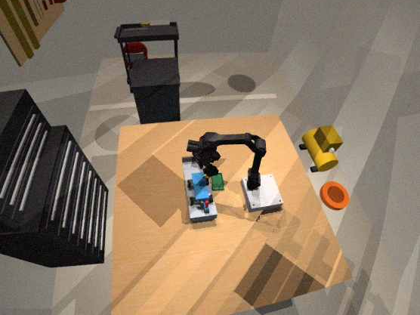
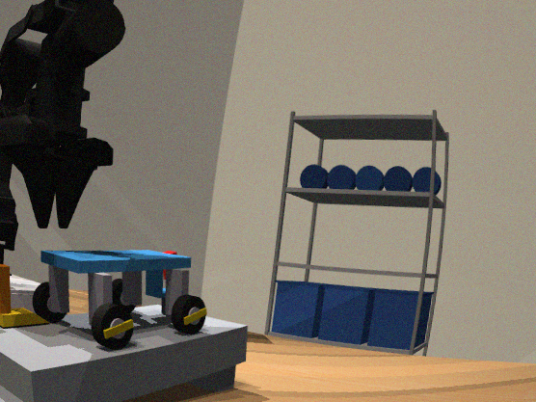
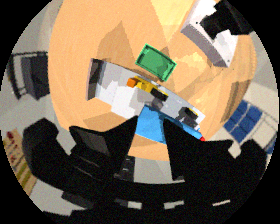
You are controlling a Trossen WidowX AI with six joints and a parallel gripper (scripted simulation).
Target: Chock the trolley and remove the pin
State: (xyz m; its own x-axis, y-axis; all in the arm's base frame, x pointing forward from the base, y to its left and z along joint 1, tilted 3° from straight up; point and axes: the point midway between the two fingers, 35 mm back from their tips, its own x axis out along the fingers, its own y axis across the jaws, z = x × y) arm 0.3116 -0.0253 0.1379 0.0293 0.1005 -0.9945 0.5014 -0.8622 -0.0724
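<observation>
The red-headed stop pin lies 20 mm behind my gripper tip, 190 mm to the left of it and 40 mm below it. The rest, counted from my gripper tip: grey ramp (20 mm ahead, 80 mm to the left, 130 mm below); blue-topped trolley (20 mm ahead, 80 mm to the left, 60 mm below); yellow chock (20 mm behind, 30 mm to the right, 90 mm below).
</observation>
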